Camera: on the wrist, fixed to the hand. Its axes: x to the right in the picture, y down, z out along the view.
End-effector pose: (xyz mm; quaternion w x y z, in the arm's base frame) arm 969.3 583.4 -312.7 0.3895 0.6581 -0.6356 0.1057
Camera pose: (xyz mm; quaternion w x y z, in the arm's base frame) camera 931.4 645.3 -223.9 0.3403 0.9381 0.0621 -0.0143
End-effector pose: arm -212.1 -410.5 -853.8 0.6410 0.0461 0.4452 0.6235
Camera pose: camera -324.0 -434.2 -861.0 0.8125 -0.2627 0.5181 -0.0487
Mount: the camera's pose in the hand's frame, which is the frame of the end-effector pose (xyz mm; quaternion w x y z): 3.2 75.3 -86.4 0.7090 0.1389 0.1319 -0.6787
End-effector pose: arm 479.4 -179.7 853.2 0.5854 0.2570 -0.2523 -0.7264
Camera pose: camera 590.9 -202.6 839.2 0.0804 -0.5306 0.0281 0.8434
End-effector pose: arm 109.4 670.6 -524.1 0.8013 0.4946 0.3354 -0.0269
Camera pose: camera 96.0 779.9 -492.3 0.4369 0.2379 0.6755 -0.5443
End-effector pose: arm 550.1 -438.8 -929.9 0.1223 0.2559 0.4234 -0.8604
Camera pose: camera 608.7 -416.5 -1025.9 0.5886 -0.0245 -0.3705 0.7181
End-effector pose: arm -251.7 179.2 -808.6 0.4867 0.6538 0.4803 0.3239
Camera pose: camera -304.1 205.4 -710.1 0.4107 0.1624 0.8935 -0.0812
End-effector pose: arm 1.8 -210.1 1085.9 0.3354 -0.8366 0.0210 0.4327
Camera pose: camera 40.6 -317.6 1077.3 0.6449 -0.6179 -0.4486 -0.0341
